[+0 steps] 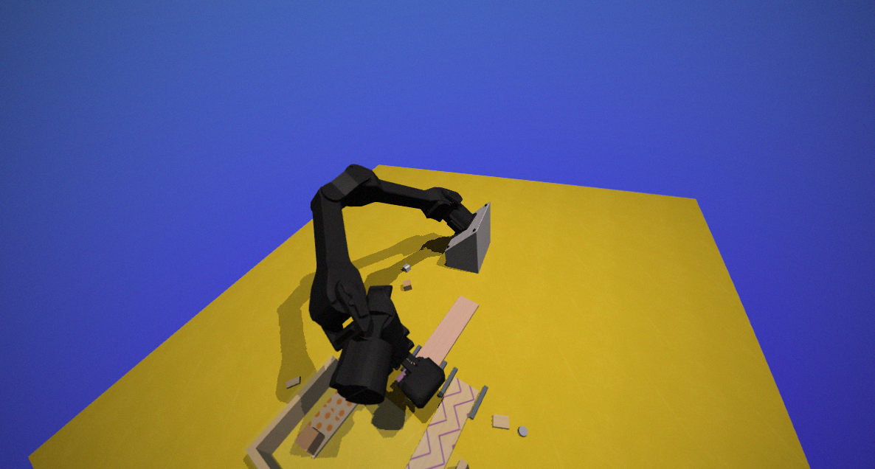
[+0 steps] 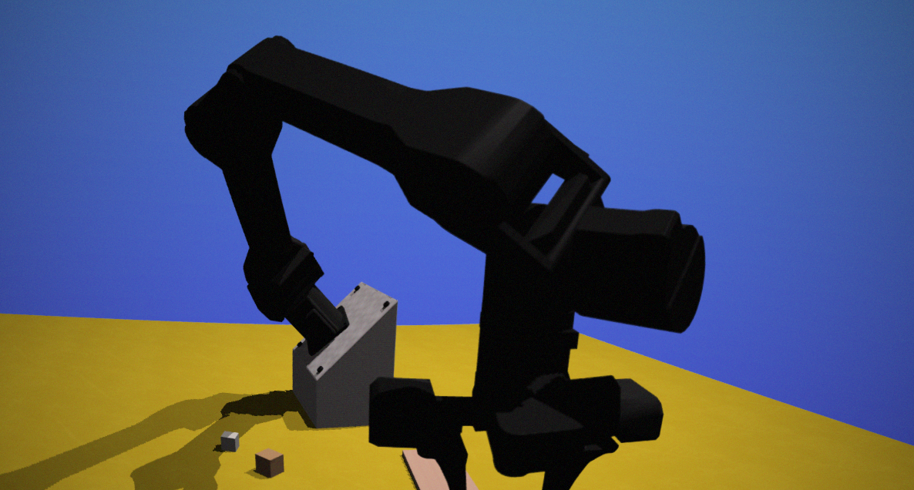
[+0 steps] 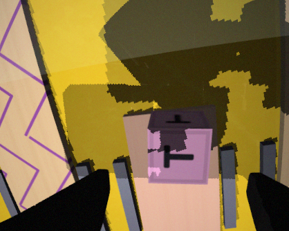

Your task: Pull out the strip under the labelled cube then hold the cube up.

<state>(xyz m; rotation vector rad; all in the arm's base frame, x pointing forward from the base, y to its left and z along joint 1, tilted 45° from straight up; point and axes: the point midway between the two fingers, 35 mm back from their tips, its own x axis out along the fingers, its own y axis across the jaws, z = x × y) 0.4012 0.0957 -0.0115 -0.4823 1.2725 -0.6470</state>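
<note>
My gripper tip is now 40 mm above the labelled pink cube.
</note>
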